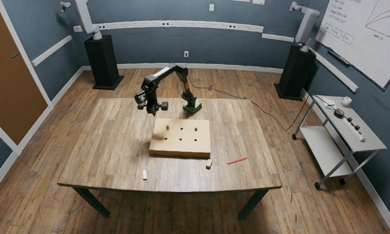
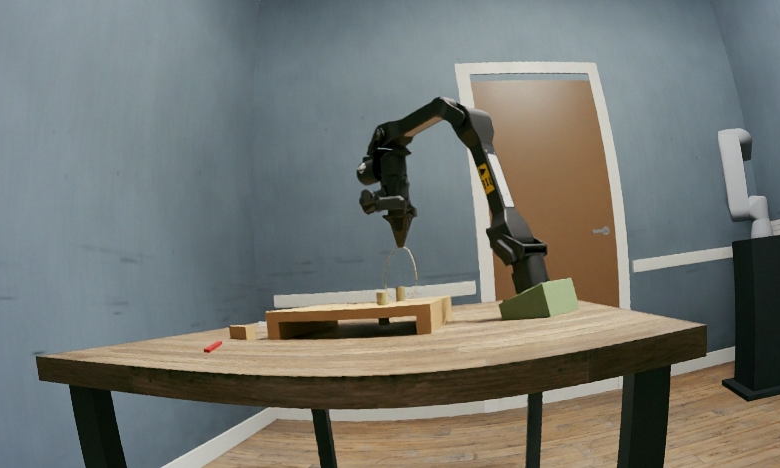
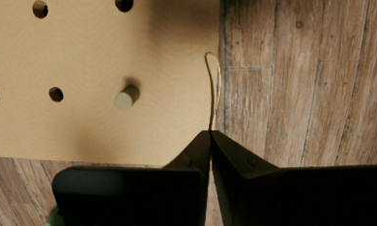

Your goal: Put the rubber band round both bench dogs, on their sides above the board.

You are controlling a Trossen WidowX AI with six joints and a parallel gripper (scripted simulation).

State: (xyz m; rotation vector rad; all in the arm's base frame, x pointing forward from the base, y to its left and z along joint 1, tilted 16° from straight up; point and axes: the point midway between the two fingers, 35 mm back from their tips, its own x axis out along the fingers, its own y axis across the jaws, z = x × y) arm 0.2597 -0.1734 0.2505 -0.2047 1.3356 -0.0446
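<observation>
Right now the tan board is 3 cm ahead of my hand, 18 cm to the left of it and 17 cm below it. Also, from my hand: wooden block (21 cm ahead, 38 cm to the left, 19 cm below); white piece (34 cm ahead, 1 cm to the left, 19 cm below); red stick (16 cm ahead, 56 cm to the left, 20 cm below).
</observation>
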